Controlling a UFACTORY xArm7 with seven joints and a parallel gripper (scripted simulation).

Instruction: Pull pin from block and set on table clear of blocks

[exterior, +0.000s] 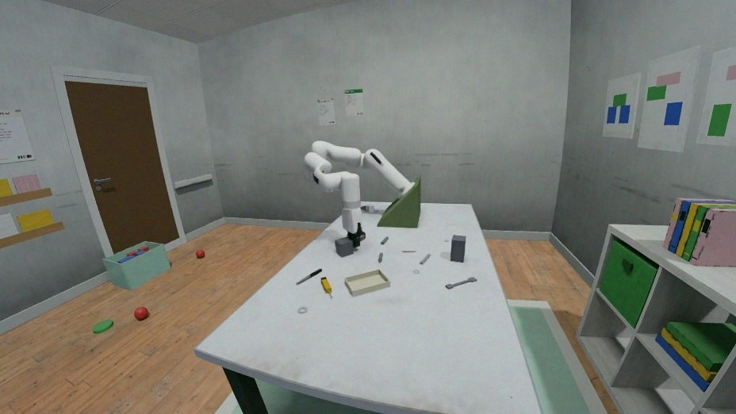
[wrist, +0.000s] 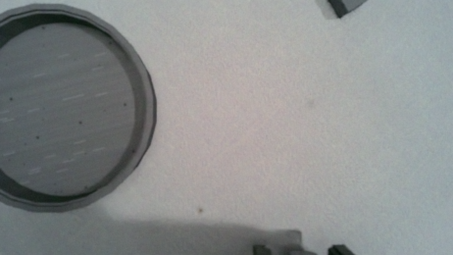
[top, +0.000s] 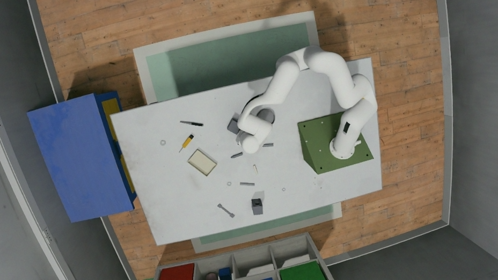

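Now: hand 1 cm to the left of the light grey pin, 1 cm short of it and 1 cm above it. Also, from my hand: cream peg (24 cm to the left, 4 cm below); then grey bar (12 cm to the left, 10 cm behind, 4 cm below); then round dish (13 cm behind, 3 cm below, 2 cm to the right).
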